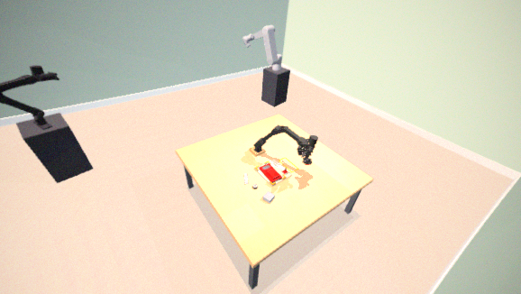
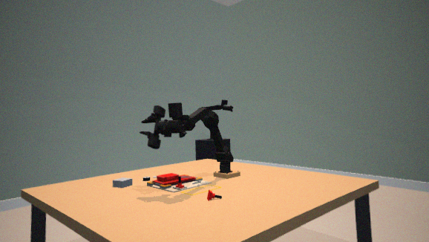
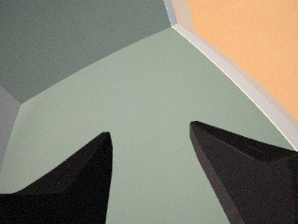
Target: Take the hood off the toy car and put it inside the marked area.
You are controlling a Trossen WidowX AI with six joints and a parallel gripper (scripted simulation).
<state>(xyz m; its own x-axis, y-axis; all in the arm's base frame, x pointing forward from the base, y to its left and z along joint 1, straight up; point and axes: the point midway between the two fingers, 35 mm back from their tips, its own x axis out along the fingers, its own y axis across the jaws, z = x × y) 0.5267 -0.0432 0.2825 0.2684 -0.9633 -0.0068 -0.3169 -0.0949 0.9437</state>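
Right now the red hood is 210 mm behind my gripper tip, 60 mm to the right of it and 270 mm below it. The rest, counted from my gripper tip: wheel 230 mm behind, 260 mm to the right, 300 mm below.
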